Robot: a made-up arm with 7 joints.
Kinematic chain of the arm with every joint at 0, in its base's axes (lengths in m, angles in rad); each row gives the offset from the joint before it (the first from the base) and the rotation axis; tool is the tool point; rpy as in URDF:
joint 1: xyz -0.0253 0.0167 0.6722 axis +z
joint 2: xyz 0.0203 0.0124 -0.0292 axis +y
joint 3: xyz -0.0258 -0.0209 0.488 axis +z
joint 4: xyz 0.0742 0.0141 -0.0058 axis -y
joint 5: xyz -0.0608 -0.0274 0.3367 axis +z
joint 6: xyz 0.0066 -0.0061 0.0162 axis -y
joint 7: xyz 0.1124 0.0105 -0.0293 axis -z
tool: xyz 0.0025 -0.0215 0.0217 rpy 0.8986 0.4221 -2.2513
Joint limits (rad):
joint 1: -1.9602..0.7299
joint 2: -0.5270..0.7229
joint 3: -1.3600..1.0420
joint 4: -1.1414..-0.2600
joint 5: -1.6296..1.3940
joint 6: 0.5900..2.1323
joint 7: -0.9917..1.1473
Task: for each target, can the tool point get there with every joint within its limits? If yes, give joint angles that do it. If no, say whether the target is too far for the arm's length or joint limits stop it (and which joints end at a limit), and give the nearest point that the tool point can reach.
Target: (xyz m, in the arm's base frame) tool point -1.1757 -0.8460 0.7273
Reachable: no: too far | nearest point -0.6171 -0.5621 0.9369 | short by 0.661 m
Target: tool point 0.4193 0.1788 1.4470
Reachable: yes | joints -0.1824 0.1443 0.7537 -0.8579 -0.5745 1.7634 -0.4477
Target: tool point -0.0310 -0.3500 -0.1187
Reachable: no: joint limits stop it (at a limit: joint 2, joint 4, joint 6, joint 7) | nearest point -0.0371 -0.7437 0.7939 | short by 0.994 m
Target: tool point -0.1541 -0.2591 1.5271
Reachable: yes | joints 0.1355 -0.2412 -1.1756 -0.4259 -0.2373 1.2148 0.1104
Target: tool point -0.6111 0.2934 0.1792
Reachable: no: joint limits stop it (at a limit: joint 2, joint 3, joint 4, joint 6, joint 7) | nearest point -0.5430 0.2612 1.1773 | short by 1.001 m
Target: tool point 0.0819 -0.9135 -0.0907
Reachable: no: too far | nearest point 0.0618 -0.7389 0.7939 | short by 0.902 m
